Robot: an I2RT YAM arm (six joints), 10 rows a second.
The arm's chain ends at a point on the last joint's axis. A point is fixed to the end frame.
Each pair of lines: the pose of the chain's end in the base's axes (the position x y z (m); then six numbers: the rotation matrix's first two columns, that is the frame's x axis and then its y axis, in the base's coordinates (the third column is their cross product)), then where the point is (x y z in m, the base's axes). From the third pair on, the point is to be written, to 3 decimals.
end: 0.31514 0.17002 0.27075 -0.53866 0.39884 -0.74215 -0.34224 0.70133 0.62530
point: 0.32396 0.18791 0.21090
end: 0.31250 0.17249 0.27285 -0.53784 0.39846 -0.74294 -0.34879 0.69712 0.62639
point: 0.32147 0.19064 0.21310
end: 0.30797 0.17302 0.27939 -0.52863 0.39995 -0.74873 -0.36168 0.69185 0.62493
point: 0.318 0.192 0.220
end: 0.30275 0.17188 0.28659 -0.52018 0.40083 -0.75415 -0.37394 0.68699 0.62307
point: 0.313 0.191 0.227
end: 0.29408 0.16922 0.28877 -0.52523 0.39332 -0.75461 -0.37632 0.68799 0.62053
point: 0.304 0.188 0.229
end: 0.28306 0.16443 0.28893 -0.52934 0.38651 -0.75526 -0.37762 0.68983 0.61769
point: 0.293 0.183 0.229
